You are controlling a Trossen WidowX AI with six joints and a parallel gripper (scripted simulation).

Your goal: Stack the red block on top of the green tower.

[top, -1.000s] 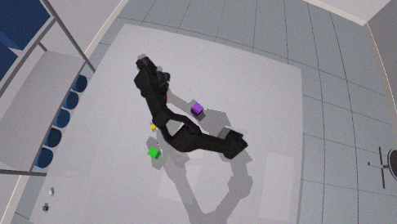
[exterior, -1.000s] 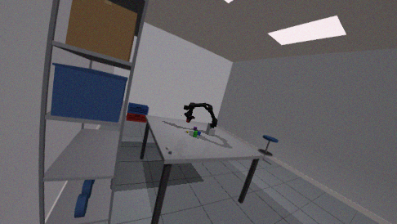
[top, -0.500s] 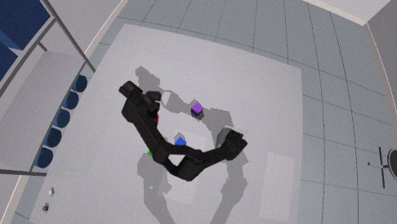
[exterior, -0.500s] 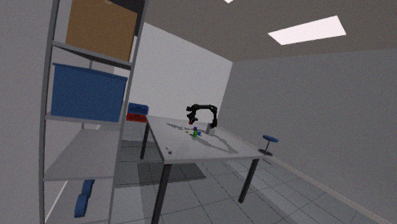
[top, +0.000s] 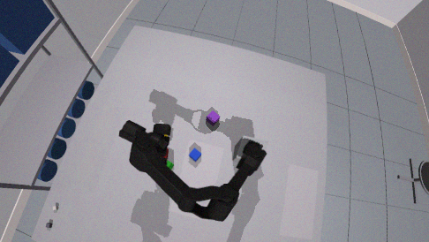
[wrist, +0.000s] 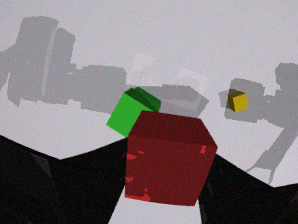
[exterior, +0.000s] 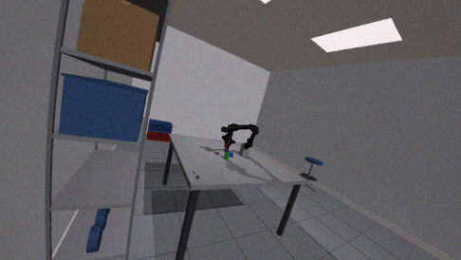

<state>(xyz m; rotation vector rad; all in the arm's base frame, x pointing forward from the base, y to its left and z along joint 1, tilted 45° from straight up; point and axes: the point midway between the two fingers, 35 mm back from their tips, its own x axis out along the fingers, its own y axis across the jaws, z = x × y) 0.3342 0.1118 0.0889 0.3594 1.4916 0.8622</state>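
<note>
The blue block is 110 mm behind my gripper tip, 60 mm to the right of it and 110 mm below it. From my gripper tip the other things lie so: small yellow block 50 mm ahead, 90 mm to the right, 120 mm below; then red block 10 mm above; then purple block 130 mm behind, 260 mm to the right, 100 mm below.
</note>
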